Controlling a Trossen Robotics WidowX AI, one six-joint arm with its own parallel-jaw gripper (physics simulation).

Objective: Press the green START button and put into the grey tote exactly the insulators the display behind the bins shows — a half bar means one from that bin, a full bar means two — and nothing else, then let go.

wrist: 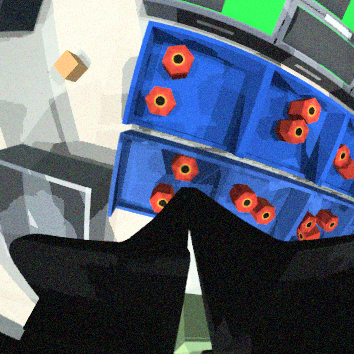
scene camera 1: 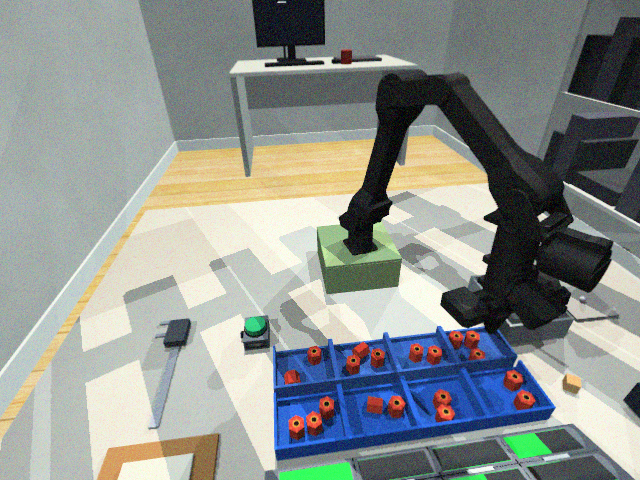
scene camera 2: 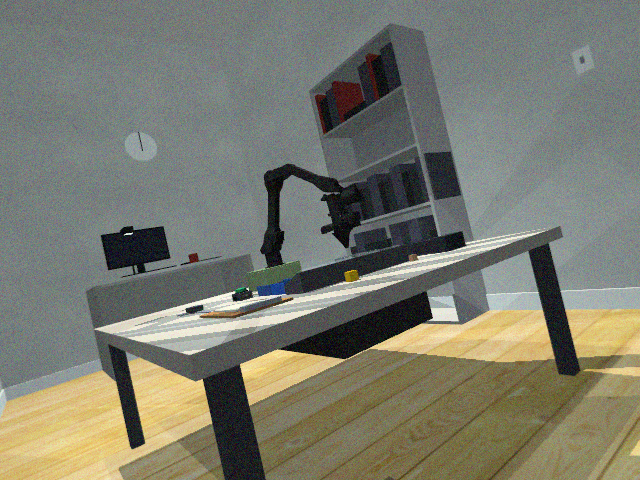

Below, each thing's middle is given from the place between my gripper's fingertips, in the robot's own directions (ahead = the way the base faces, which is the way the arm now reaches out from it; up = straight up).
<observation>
The display (scene camera 1: 591, 448) is 150 mm ahead of my hand, 190 mm to the right of it and 60 mm below it. The rest, counted from my hand: wooden clipboard (scene camera 1: 205, 447): 70 mm ahead, 570 mm to the right, 80 mm below; then grey caliper (scene camera 1: 177, 333): 200 mm behind, 550 mm to the right, 80 mm below; then grey plate (scene camera 1: 594, 307): 50 mm behind, 320 mm to the left, 90 mm below.
</observation>
